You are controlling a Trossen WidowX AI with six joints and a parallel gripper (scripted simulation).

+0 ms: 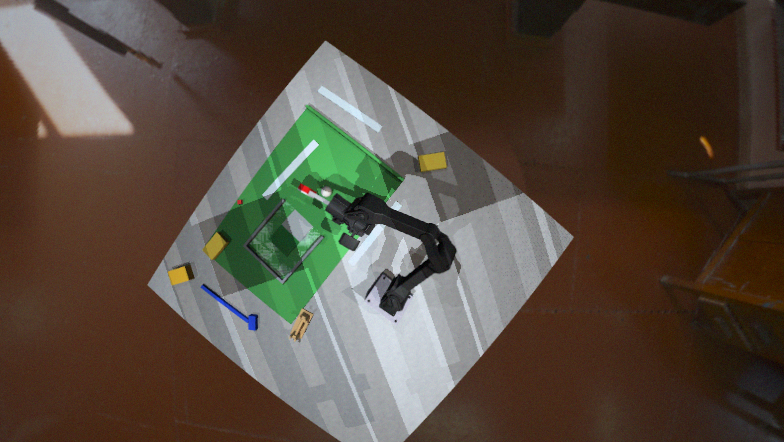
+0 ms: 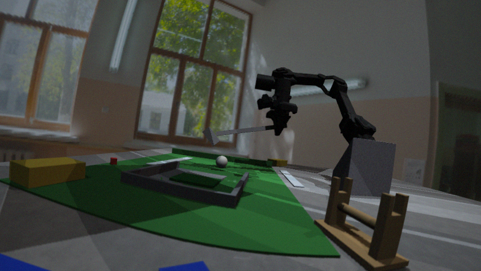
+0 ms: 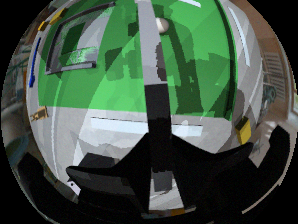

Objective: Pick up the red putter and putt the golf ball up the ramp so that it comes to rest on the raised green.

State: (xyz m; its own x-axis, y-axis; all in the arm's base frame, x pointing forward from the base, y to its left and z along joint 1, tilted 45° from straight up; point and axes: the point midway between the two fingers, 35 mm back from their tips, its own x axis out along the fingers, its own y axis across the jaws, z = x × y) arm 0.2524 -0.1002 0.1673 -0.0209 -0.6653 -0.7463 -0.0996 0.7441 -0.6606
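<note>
Right now my gripper tip is 12 cm short of the red putter and 2 cm to the right of it. The rest, counted from my gripper tip: small red cube (45 cm ahead, 23 cm to the left, 13 cm below); then green mat (23 cm ahead, 13 cm to the left, 14 cm below); then white golf ball (18 cm ahead, 1 cm to the right, 12 cm below).
</note>
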